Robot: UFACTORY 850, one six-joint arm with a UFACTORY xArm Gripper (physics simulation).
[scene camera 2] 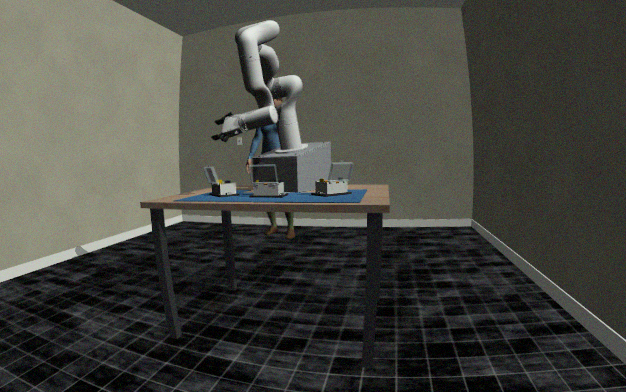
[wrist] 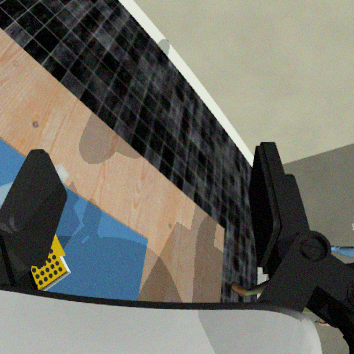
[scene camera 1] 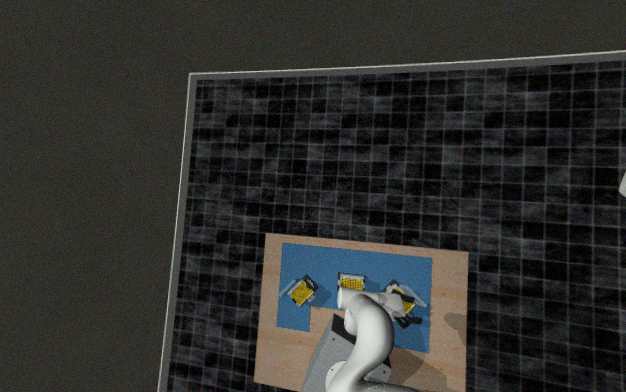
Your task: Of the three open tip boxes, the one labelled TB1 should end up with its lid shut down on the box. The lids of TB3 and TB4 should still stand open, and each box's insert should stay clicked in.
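Three light tip boxes with yellow inserts have their clear lids standing open; their labels are too small to read, so I cannot tell which is TB1. One box [scene camera 1: 302, 292] [scene camera 2: 331, 187] is at the left in scene camera 1, another box [scene camera 1: 352, 283] [scene camera 2: 268, 188] is in the middle. The third box [scene camera 1: 408, 304] [scene camera 2: 224, 189] [wrist: 50, 272] is at the right there, partly hidden by the gripper; its lid [scene camera 1: 418, 295] [scene camera 2: 211, 175] is tilted up. My gripper [scene camera 1: 417, 309] [scene camera 2: 216, 129] [wrist: 149, 169] is wide open and empty, high above the table near this third box, pointing sideways.
The boxes stand on a blue mat [scene camera 1: 320, 255] [scene camera 2: 355, 196] [wrist: 107, 260] on a wooden table [scene camera 1: 450, 280] [scene camera 2: 300, 206] [wrist: 115, 185]. The grey robot pedestal [scene camera 1: 322, 357] [scene camera 2: 315, 167] stands behind the table in scene camera 2. A person in blue [scene camera 2: 270, 137] stands beyond the table.
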